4 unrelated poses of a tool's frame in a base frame.
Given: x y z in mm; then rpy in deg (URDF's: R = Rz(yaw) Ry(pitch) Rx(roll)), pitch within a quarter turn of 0, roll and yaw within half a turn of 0.
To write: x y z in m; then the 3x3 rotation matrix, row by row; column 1 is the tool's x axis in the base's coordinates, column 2 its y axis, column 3 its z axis. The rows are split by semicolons. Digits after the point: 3 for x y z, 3 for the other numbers.
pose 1, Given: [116 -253 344 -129.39 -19.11 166.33]
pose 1, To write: 0.116 -0.253 0.344; -0.918 -0.096 -0.385; 0.223 0.676 -0.702; 0.327 -0.730 -0.600
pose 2, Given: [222 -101 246 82.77 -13.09 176.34]
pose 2, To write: 0.222 -0.101 0.246; -0.972 0.216 0.092; 0.062 -0.140 0.988; 0.226 0.966 0.123
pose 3, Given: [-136 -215 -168 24.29 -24.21 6.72]
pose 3, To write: -0.136 -0.215 -0.168; 0.906 -0.274 -0.323; 0.107 0.885 -0.452; 0.410 0.375 0.831
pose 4, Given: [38 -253 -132 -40.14 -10.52 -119.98]
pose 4, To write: 0.038 -0.253 -0.132; -0.491 0.603 0.628; -0.852 -0.484 -0.201; 0.183 -0.634 0.752
